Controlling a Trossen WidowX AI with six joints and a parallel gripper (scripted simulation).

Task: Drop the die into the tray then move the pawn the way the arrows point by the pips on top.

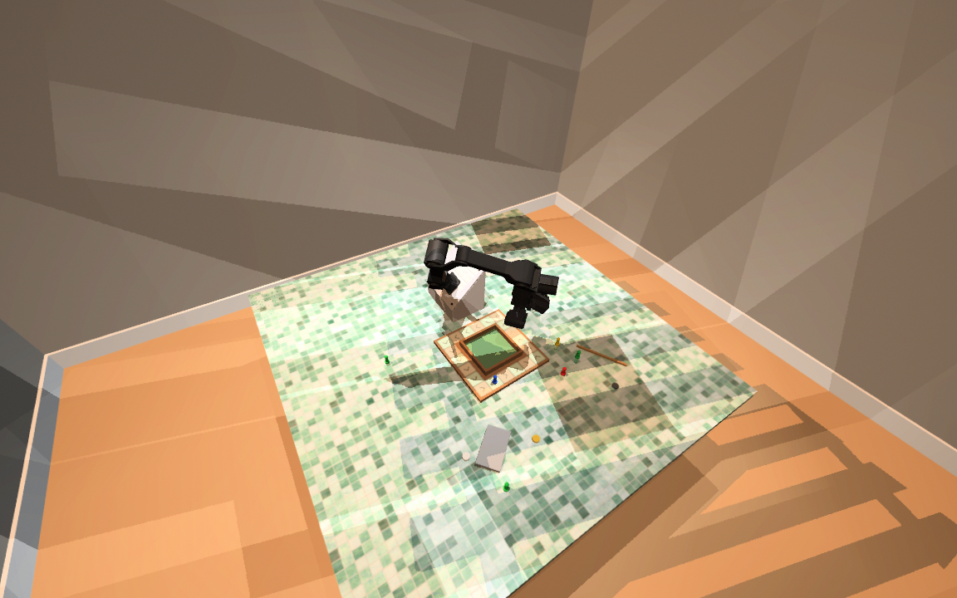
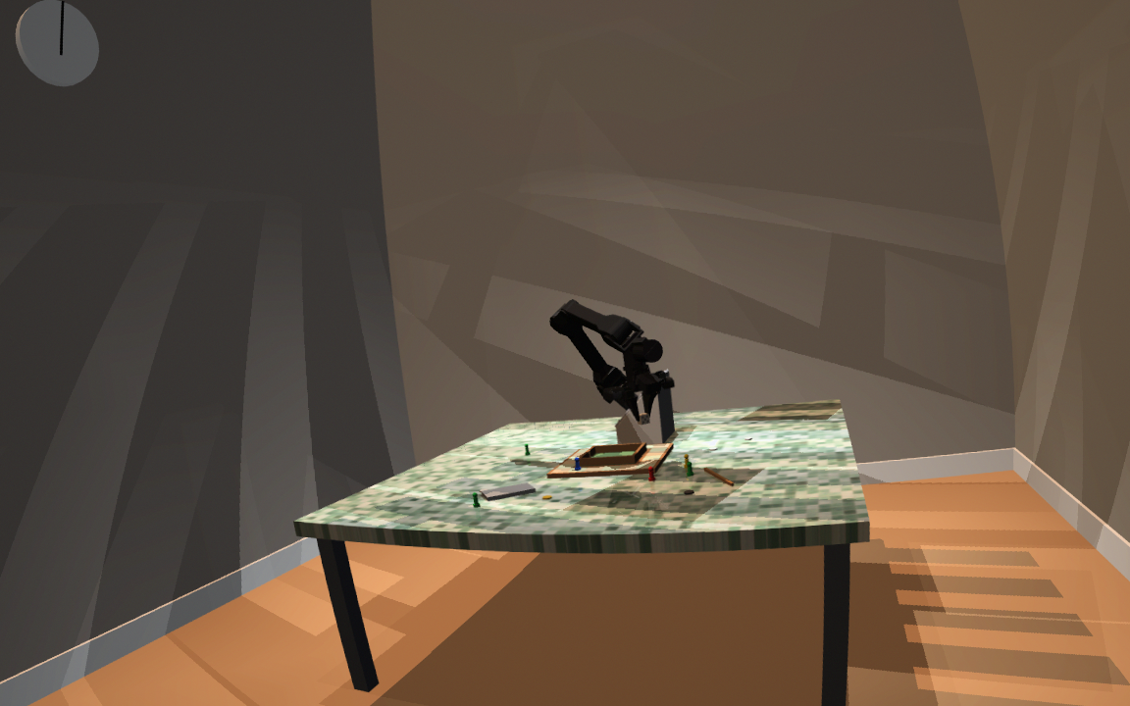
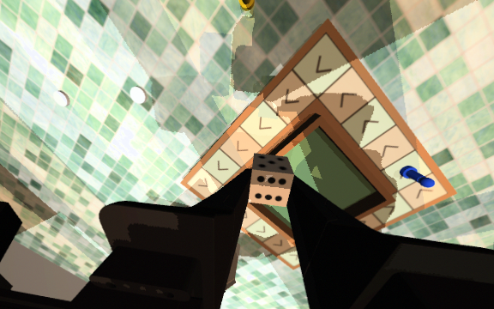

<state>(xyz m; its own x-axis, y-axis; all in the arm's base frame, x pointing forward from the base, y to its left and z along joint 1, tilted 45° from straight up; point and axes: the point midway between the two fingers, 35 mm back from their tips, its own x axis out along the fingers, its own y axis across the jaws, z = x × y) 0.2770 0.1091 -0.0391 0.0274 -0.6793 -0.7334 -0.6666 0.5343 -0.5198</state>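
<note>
The blue pawn is 11 cm ahead of my gripper tip, 16 cm to the right of it and 9 cm below it. From my gripper tip the other things lie so: green dice tray: 1 cm behind, 10 cm to the right, 11 cm below; yellow pawn: 8 cm ahead, 13 cm to the left, 10 cm below; white die: right at my gripper tip.
</note>
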